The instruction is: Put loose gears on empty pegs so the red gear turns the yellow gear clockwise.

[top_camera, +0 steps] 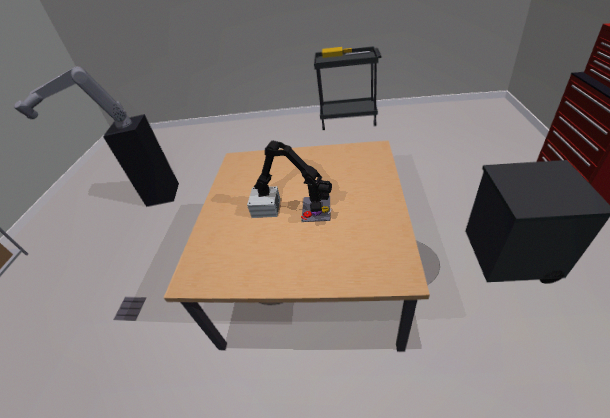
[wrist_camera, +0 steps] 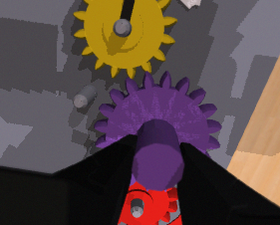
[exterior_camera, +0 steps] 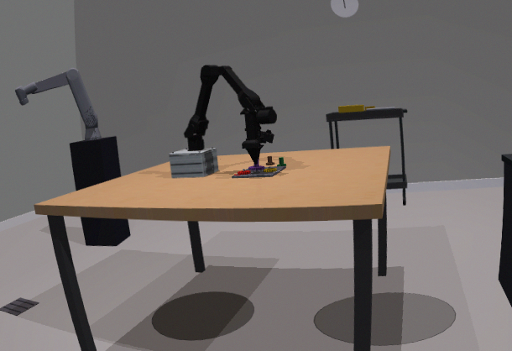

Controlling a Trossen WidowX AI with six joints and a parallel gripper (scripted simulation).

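Now: gripper tip 1 cm above the purple gear. From my gripper tip the other things lie so: green gear 9 cm ahead, 19 cm to the left, 3 cm below; then grey board 5 cm to the left, 4 cm below; then red gear 6 cm behind, 1 cm to the left, 3 cm below.
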